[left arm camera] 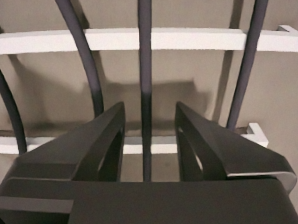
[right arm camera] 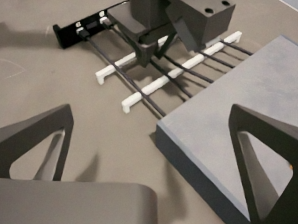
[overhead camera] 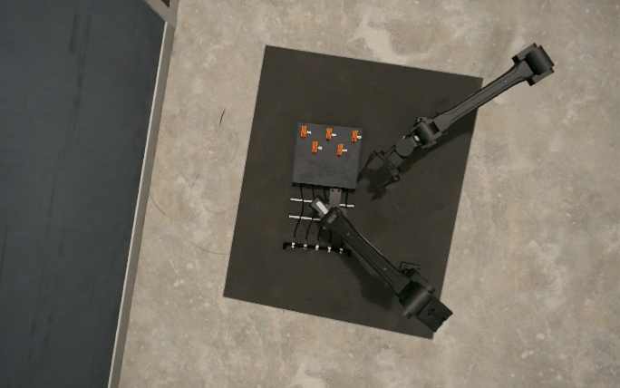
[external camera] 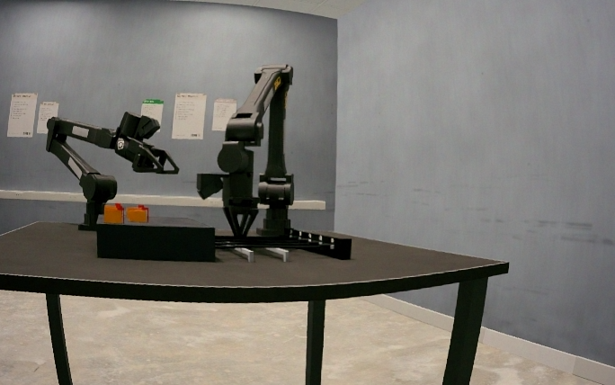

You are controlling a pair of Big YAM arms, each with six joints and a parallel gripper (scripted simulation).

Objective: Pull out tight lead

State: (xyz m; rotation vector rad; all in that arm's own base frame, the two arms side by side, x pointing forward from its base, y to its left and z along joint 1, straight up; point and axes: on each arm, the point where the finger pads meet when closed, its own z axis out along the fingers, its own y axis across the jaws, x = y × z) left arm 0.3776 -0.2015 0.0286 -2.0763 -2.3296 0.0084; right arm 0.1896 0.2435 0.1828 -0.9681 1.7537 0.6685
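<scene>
Right now the orange handle is 13 cm ahead of my right hand, 10 cm to the right of it and 12 cm below it.
</scene>
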